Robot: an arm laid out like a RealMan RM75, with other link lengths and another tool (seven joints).
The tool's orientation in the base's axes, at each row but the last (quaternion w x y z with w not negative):
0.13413 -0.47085 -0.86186 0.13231
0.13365 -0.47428 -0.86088 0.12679
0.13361 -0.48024 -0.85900 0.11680
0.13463 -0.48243 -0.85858 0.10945
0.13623 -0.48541 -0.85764 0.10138
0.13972 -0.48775 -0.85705 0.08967
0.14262 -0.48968 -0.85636 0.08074
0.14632 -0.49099 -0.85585 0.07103
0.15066 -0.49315 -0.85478 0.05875
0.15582 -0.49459 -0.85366 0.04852
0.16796 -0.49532 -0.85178 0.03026
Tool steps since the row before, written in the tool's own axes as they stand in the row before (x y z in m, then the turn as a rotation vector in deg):
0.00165 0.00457 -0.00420 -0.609 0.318 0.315
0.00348 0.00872 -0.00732 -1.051 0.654 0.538
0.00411 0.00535 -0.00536 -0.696 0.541 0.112
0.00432 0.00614 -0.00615 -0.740 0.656 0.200
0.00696 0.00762 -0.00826 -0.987 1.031 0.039
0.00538 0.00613 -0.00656 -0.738 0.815 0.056
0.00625 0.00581 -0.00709 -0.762 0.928 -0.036
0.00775 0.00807 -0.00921 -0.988 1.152 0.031
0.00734 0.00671 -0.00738 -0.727 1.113 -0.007
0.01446 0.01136 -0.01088 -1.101 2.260 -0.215
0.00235 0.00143 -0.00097 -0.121 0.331 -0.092
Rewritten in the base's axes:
0.00418 0.00421 0.00246 0.452 -0.382 -0.470
0.00760 0.00815 0.00420 0.864 -0.604 -0.843
0.00401 0.00664 0.00374 0.741 -0.327 -0.365
0.00482 0.00720 0.00437 0.825 -0.312 -0.489
0.00546 0.01020 0.00639 1.302 -0.327 -0.486
0.00451 0.00786 0.00524 1.001 -0.222 -0.401
0.00403 0.00832 0.00613 1.134 -0.186 -0.350
0.00588 0.01057 0.00798 1.404 -0.265 -0.513
0.00443 0.00936 0.00679 1.261 -0.062 -0.416
0.00615 0.01740 0.01076 2.451 0.182 -0.572
0.00043 0.00262 0.00120 0.360 0.054 -0.016

